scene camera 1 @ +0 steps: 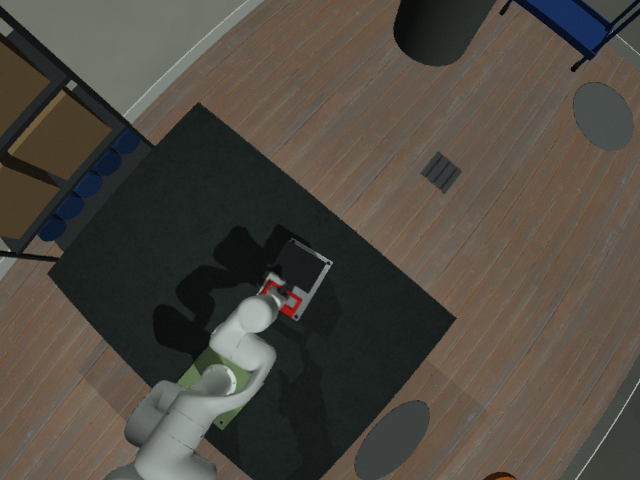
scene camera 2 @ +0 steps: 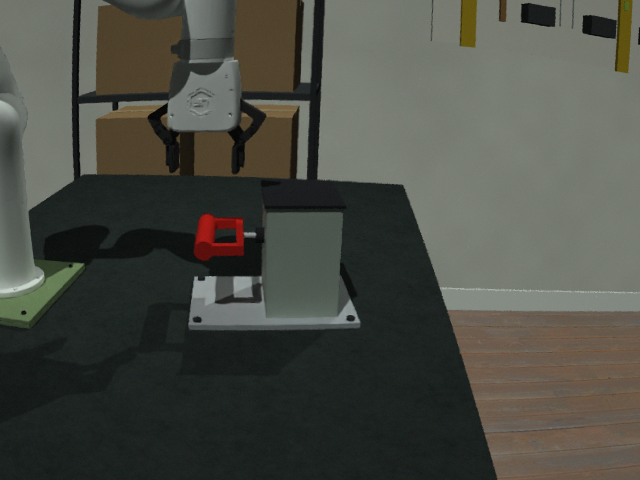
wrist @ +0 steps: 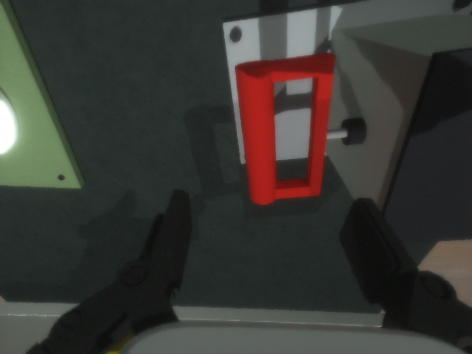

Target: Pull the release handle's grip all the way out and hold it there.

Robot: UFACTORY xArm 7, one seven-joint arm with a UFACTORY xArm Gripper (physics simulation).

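The red release handle (scene camera 1: 292,312) (scene camera 2: 205,237) (wrist: 258,135) has a round grip bar and an open rectangular frame. A short pale rod (scene camera 2: 250,235) (wrist: 336,134) joins it to a dark collar on the side of the grey-green housing (scene camera 2: 302,263), whose top is black. The housing stands on a white base plate (scene camera 1: 308,298) (scene camera 2: 227,320) (wrist: 247,55). My gripper (scene camera 1: 279,279) (scene camera 2: 204,167) (wrist: 268,213) is open and empty, pointing down. It hangs above the handle, apart from it. In the wrist view the grip bar lies between the two finger directions, beyond the tips.
The fixture stands on a dark mat (scene camera 1: 206,155) (scene camera 2: 361,413). The housing's black top (scene camera 1: 299,266) (scene camera 2: 303,195) lies beside the handle. The arm's green mounting plate (scene camera 1: 222,418) (scene camera 2: 56,289) (wrist: 45,150) is on the other side. A shelf rack (scene camera 2: 316,103) with boxes stands behind.
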